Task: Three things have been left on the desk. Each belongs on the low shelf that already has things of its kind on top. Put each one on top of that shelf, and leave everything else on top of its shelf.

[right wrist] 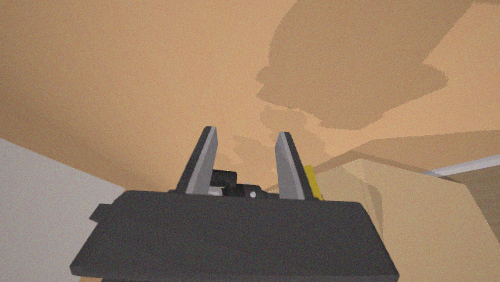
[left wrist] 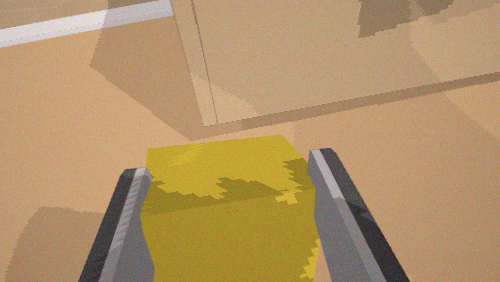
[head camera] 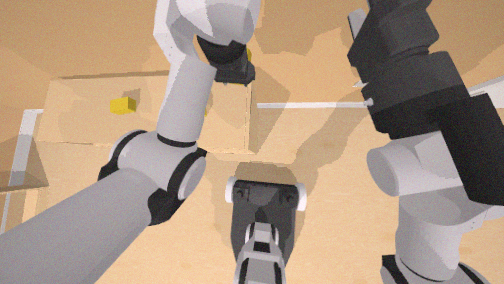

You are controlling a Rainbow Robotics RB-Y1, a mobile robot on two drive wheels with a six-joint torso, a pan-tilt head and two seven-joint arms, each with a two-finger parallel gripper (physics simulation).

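Places are measured from the robot's base along level axes (x down, y right, z back), in metres.
Where they show: left gripper, fingertip midpoint: (left wrist: 231,175) (head camera: 235,83); right gripper, fingertip midpoint: (right wrist: 247,137); robot's base, link origin: (head camera: 264,189).
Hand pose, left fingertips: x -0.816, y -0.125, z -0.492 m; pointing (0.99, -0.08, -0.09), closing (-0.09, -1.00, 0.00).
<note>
Each offset is from my left fingertips to the top centre of the thing. Level surfaces: height alone.
My left gripper (left wrist: 231,175) is shut on a yellow block {dx -0.052, dy +0.006, dz -0.049 m} (left wrist: 230,220) (head camera: 249,54) (right wrist: 313,183). In the head camera it appears near the far right corner of a low wooden shelf (head camera: 227,137) (left wrist: 325,65) (right wrist: 430,220); in the left wrist view the block appears just off that shelf's corner. The block is raised; its exact height is unclear. One yellow block {dx +0.160, dy -0.620, dz +0.028 m} (head camera: 122,105) lies on the shelf top at the left. A sliver of another yellow block {dx +0.160, dy -0.235, dz +0.035 m} (head camera: 205,113) shows beside my left forearm, which hides the rest. My right gripper (right wrist: 247,137) is partly open and empty, off to the right.
My left arm (head camera: 185,105) crosses over the shelf and hides part of its top. Part of another wooden piece (head camera: 22,189) shows at the left edge. White strips (head camera: 315,105) (left wrist: 85,22) run along the floor. A pale surface {dx -1.622 m} (right wrist: 45,210) shows at the left of the right wrist view.
</note>
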